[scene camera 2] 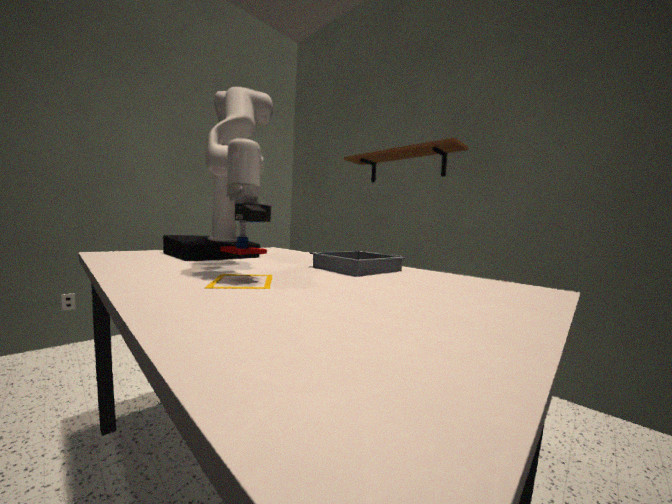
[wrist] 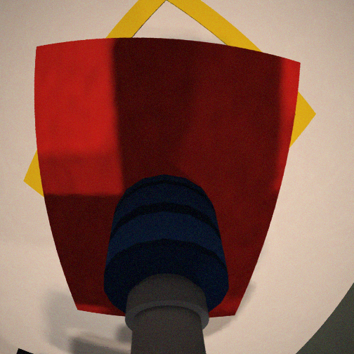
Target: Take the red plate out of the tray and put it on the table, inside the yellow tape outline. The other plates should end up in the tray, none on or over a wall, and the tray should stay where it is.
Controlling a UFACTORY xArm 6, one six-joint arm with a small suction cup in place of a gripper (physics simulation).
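Places are measured from the arm's base along level axes (x ahead, y left, z up), in metres.
Pixels of known places: hand, its tool point: [scene camera 2: 242, 252]; arm's base, origin of its link: [scene camera 2: 223, 240].
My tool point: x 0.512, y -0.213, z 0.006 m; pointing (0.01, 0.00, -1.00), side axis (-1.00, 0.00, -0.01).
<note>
Ahead of a thing's pixels: the offset from my tool point to its top centre. "*": to the spot under its first point. Level surfaces: height alone.
The red plate {0.002 m back, 0.002 m left, 0.011 m up} [scene camera 2: 244, 250] [wrist: 225, 125] hangs from the blue suction cup of my gripper [scene camera 2: 242, 244] [wrist: 165, 200], above the table and apart from it. In the wrist view the plate covers much of the yellow tape outline {* 0.039 m ahead, 0.042 m left, 0.071 m down} [scene camera 2: 265, 281] [wrist: 306, 114], and its edges are turned relative to the outline's sides. A dark shadow lies inside the outline in the scene view. The grey tray {0.039 m ahead, 0.421 m left, 0.021 m down} [scene camera 2: 355, 266] stands on the table to the right of the outline. The inside of the tray is hidden by its walls, so the other plates do not show.
The table {0.071 m down} [scene camera 2: 369, 368] [wrist: 30, 240] carries the arm's black base block [scene camera 2: 189, 247] at its far end. A wooden shelf [scene camera 2: 407, 151] is fixed to the wall behind the tray, well above the table. The table's left edge runs past the base block and the outline.
</note>
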